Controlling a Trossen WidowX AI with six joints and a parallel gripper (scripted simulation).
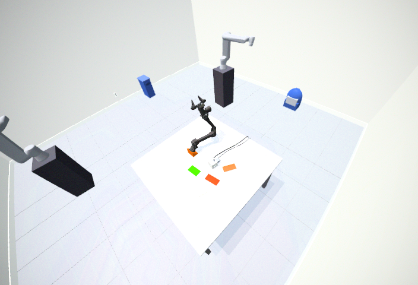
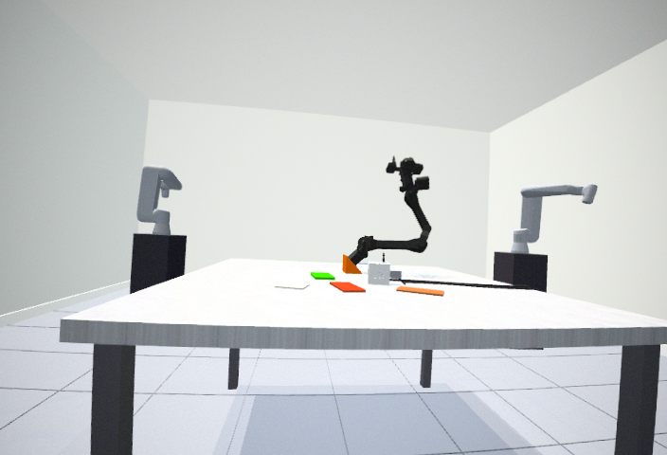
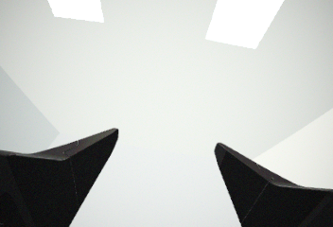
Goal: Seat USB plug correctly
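The USB plug lies 520 mm below my gripper tip, 460 mm ahead of it and 160 mm to the right of it. The rest, counted from my gripper tip: green tile (600 mm below, 380 mm to the right, 370 mm ahead); then red-orange tile (610 mm below, 590 mm ahead, 300 mm to the right); then light orange tile (610 mm below, 600 mm ahead, 60 mm to the right).
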